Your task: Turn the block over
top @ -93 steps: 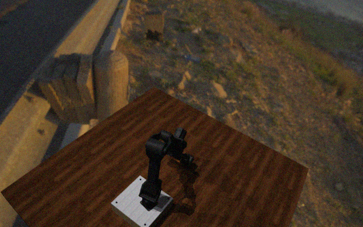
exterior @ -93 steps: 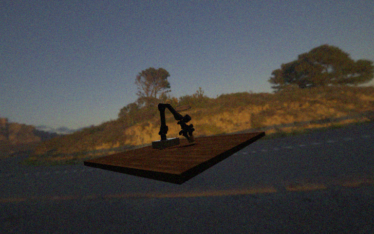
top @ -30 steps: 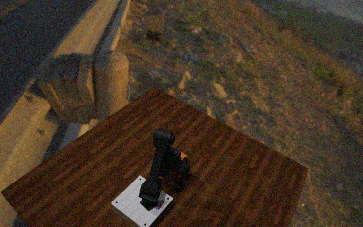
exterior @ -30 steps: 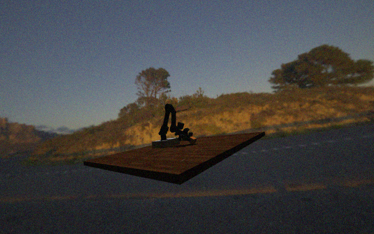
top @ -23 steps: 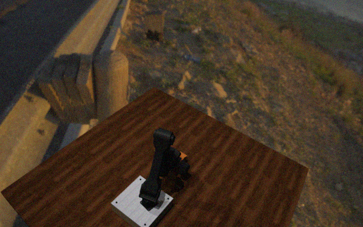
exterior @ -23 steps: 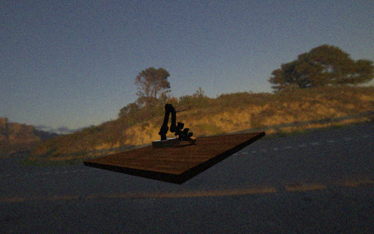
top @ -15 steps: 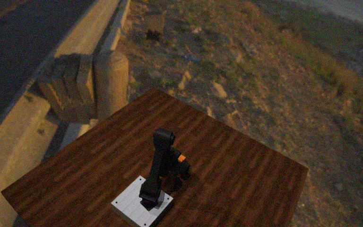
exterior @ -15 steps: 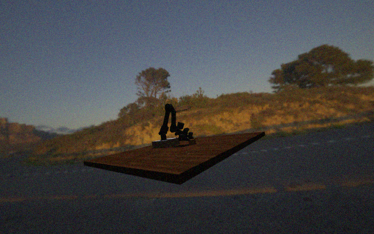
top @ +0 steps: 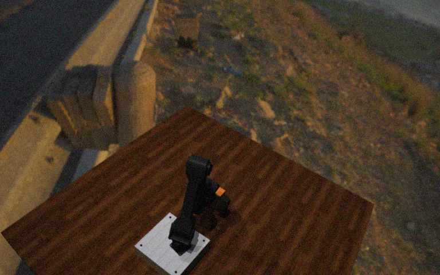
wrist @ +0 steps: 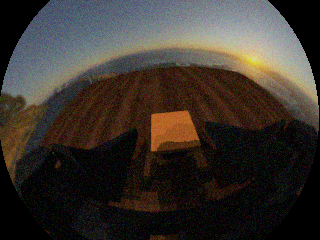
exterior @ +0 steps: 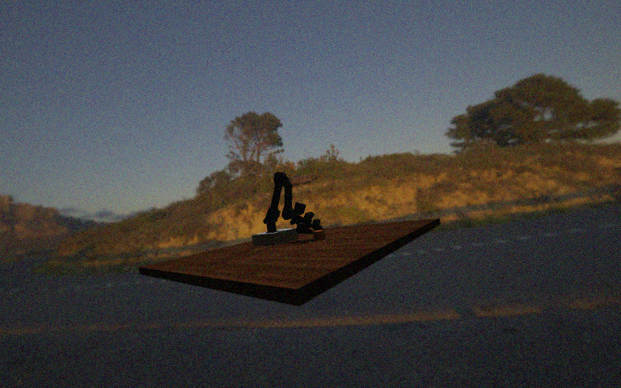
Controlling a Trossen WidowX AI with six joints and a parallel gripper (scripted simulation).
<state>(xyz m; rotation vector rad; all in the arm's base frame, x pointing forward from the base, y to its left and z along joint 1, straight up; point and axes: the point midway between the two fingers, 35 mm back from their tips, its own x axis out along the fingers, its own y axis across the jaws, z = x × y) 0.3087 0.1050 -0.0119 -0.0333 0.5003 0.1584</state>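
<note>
The block is 2 cm below my gripper tip and 2 cm behind it.
</note>
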